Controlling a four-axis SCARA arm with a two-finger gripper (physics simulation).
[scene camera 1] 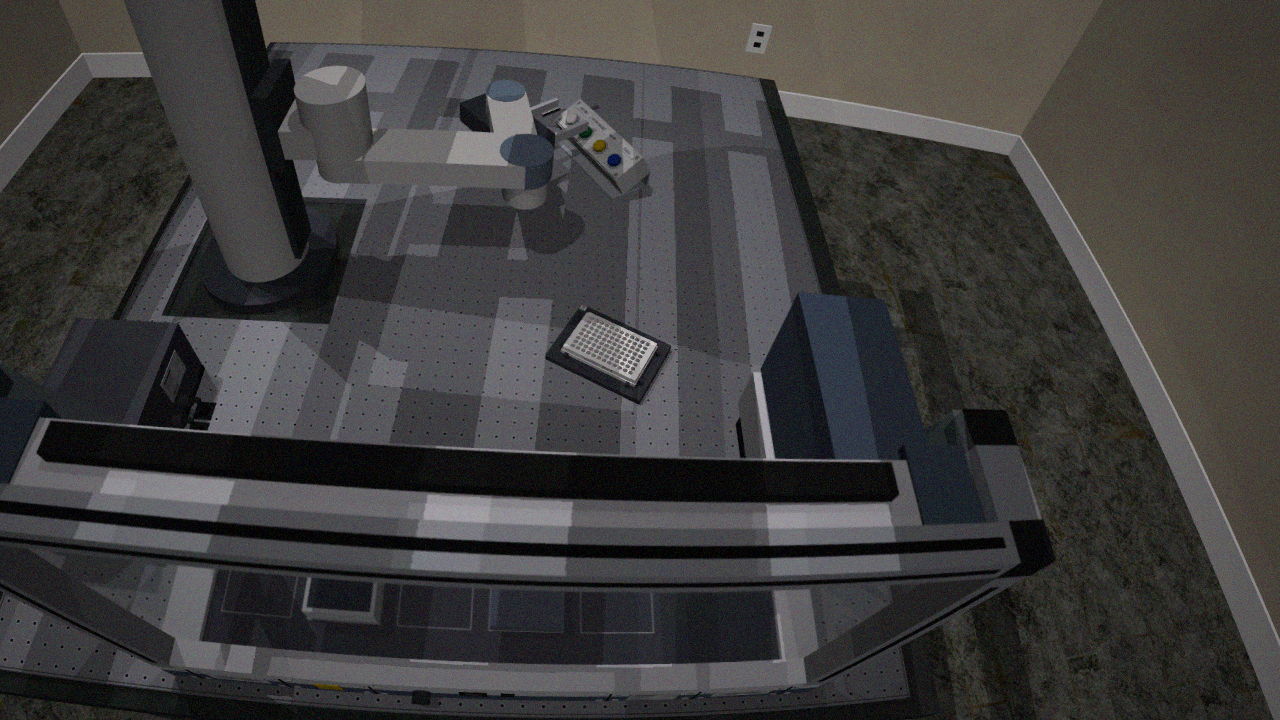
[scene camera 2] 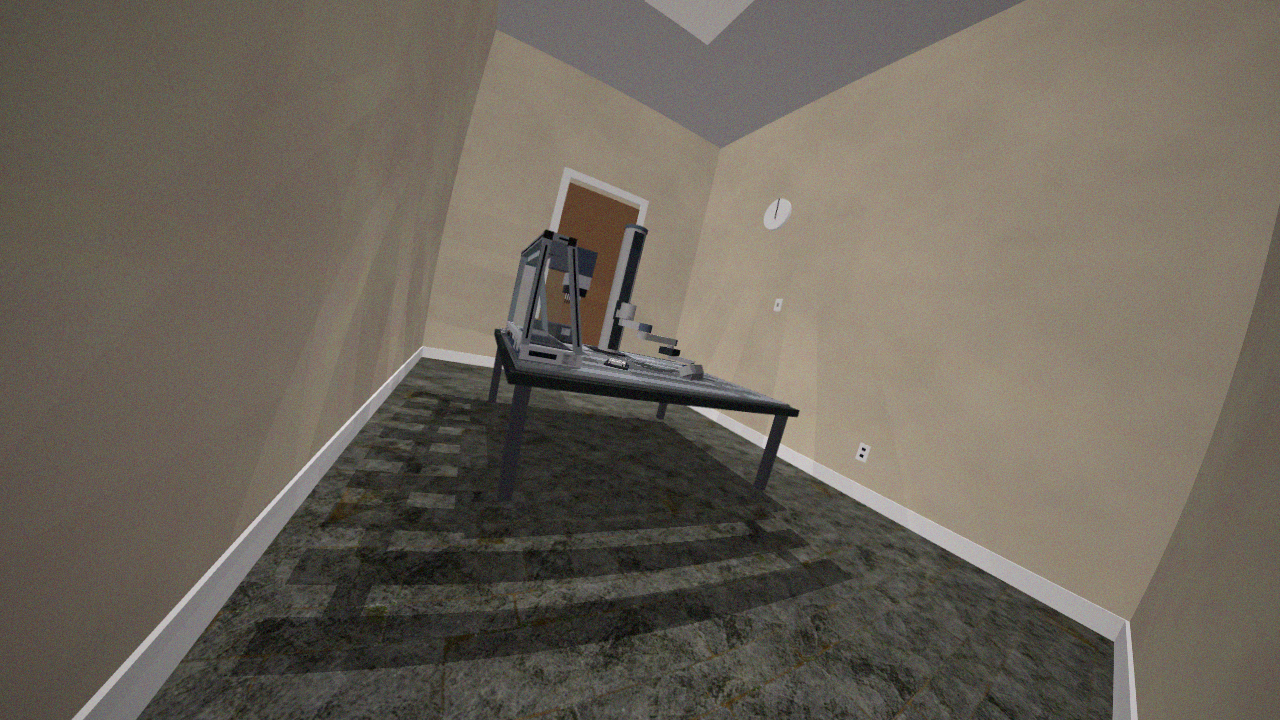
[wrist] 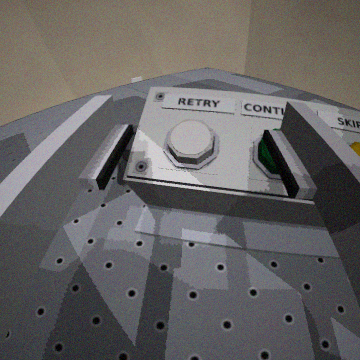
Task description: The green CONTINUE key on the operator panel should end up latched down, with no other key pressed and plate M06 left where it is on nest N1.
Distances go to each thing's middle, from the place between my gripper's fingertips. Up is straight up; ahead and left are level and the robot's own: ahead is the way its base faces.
Now: hand 8 cm short of the white well plate (scene camera 1: 597, 342), 53 cm to the left of it and 6 cm above it. Round my hand: black tray (scene camera 1: 635, 394) 8 cm ahead, 53 cm to the right, 7 cm below.
